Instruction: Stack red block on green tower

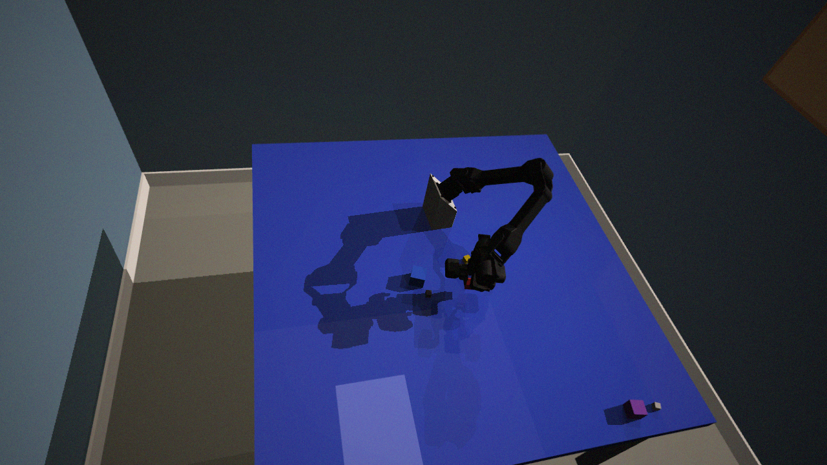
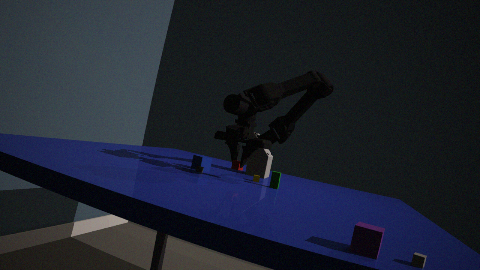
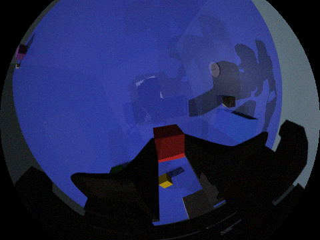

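The small yellow block lies 120 mm behind my gripper tip, 50 mm to the left of it and 40 mm below it. Also, from my gripper tip: tiny grey cube: 20 mm behind, 130 mm to the right, 40 mm below; then blue block: 80 mm behind, 150 mm to the right, 20 mm below; then red block: right at my gripper tip.
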